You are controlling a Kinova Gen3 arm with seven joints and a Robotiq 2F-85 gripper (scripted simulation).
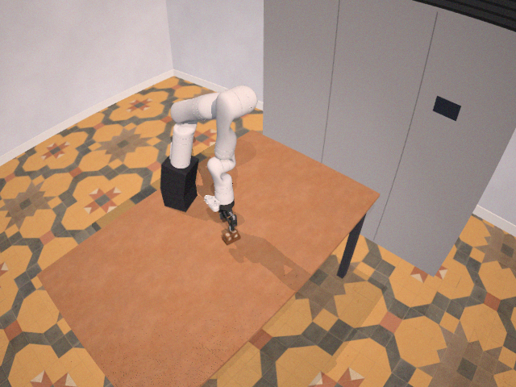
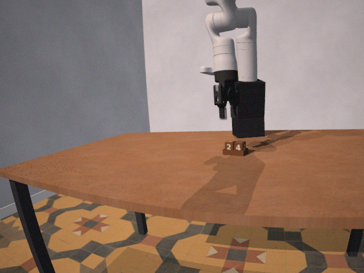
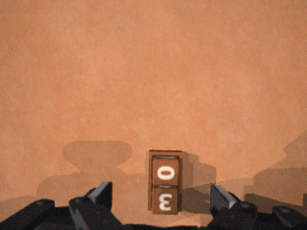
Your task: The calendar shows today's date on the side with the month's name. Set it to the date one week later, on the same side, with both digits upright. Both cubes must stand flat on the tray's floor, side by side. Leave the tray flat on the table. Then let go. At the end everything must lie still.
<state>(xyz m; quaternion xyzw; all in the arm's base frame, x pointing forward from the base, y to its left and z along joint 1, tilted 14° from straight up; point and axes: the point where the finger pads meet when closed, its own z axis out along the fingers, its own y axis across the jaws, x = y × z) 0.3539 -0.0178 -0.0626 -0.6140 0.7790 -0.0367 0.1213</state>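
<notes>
Right now my hand is 2 cm to the right of the brown tray and 11 cm above it.
</notes>
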